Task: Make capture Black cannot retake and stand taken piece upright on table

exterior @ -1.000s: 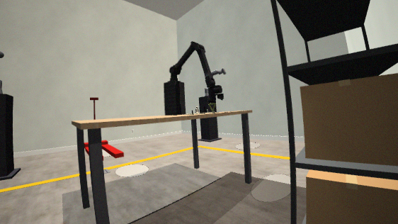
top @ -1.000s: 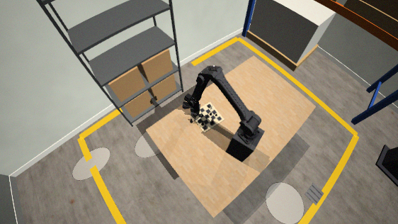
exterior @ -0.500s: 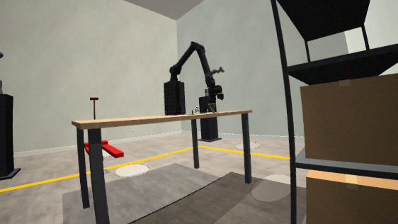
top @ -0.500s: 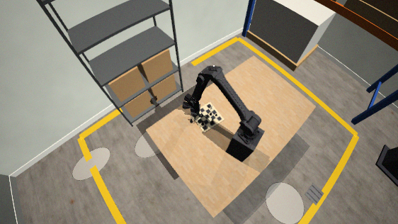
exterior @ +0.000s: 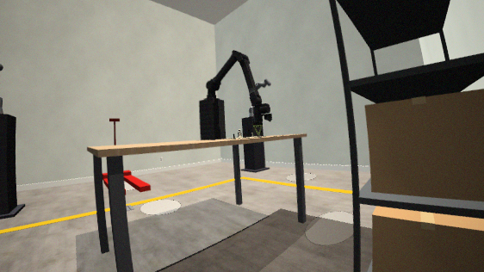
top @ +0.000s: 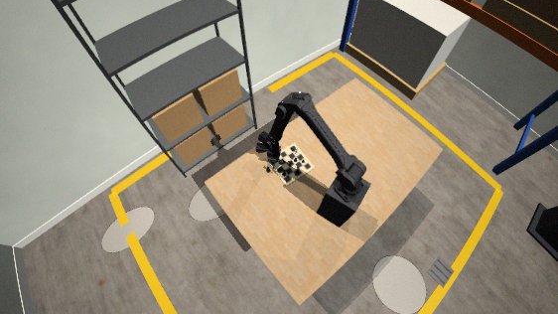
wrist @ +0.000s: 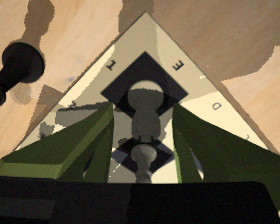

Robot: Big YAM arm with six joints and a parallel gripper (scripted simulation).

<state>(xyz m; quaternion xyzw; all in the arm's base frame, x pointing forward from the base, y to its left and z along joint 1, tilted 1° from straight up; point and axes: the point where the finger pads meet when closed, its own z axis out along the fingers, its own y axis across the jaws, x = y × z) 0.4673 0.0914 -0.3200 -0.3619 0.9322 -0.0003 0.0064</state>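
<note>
Right now my hand is 30 mm to the left of the white pawn, 30 mm past it and 10 mm above it. The rest, counted from my hand: black piece 110 mm behind, 10 mm to the left, 10 mm above; chessboard 70 mm to the right, 70 mm behind, 20 mm below; dark chess piece 70 mm to the left, 30 mm behind.
</note>
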